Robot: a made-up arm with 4 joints.
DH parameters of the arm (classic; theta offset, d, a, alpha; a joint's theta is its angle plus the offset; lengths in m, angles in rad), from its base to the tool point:
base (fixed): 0 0.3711 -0.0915 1.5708
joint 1: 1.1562 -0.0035 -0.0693 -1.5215
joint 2: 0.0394 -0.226 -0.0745 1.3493
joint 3: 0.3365 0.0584 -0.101 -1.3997
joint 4: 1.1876 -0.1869 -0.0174 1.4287
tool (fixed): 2.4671 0.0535 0 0
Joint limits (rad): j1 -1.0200..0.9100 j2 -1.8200..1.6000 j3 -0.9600..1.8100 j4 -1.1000..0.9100
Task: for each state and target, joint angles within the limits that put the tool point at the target. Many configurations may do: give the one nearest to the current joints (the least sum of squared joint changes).
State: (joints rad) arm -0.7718 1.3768 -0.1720 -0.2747
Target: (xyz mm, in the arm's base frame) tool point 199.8 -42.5 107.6
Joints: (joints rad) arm -0.3573 0.9747 0.3217 -0.0915
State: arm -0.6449 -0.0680 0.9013 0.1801
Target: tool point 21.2 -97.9 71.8
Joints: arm -0.7246 -0.4430 0.9918 -0.1165
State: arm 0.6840 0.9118 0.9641 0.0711
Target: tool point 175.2 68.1 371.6
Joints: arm 0.2472 0.9355 1.2315 0.1785
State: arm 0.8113 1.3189 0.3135 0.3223
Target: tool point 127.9 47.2 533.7
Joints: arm 0.8769 0.7498 1.1950 0.2804
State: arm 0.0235 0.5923 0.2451 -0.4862
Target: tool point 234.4 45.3 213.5
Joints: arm -0.1768 1.2748 0.7542 -0.4484
